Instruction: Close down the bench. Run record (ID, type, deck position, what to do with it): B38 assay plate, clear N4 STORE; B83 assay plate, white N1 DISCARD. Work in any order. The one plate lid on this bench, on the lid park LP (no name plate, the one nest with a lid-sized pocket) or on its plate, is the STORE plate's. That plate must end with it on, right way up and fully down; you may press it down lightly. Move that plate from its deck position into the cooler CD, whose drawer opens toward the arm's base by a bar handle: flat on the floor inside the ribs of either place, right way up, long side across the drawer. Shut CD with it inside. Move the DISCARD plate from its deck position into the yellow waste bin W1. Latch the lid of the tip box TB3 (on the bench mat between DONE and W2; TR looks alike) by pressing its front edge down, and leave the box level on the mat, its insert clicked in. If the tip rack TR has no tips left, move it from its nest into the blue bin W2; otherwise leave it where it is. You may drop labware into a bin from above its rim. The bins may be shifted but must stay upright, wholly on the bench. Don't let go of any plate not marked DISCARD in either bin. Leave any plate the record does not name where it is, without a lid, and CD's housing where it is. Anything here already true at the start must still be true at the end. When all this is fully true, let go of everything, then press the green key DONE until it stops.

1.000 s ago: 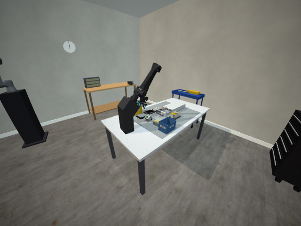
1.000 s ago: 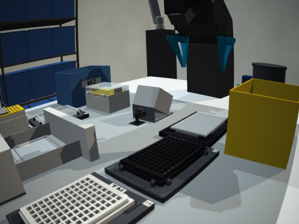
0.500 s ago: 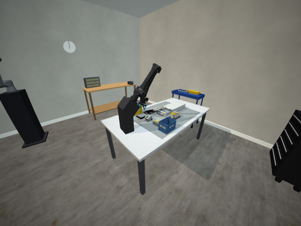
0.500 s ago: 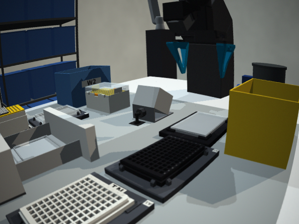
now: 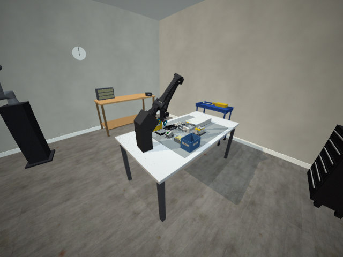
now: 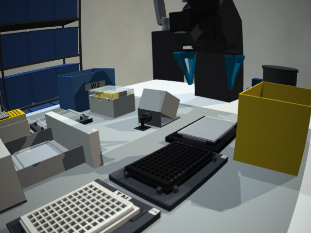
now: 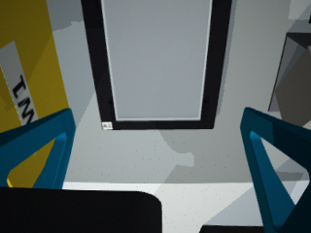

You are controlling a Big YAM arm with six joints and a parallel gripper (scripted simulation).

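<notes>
My gripper is now 100 mm above the clear plate lid. From my hand the other things lie so: yellow bin W1: 30 mm behind, 160 mm to the left, 80 mm below; then grey done key housing: 10 mm behind, 160 mm to the right, 60 mm below; then black lid park: 110 mm below.
</notes>
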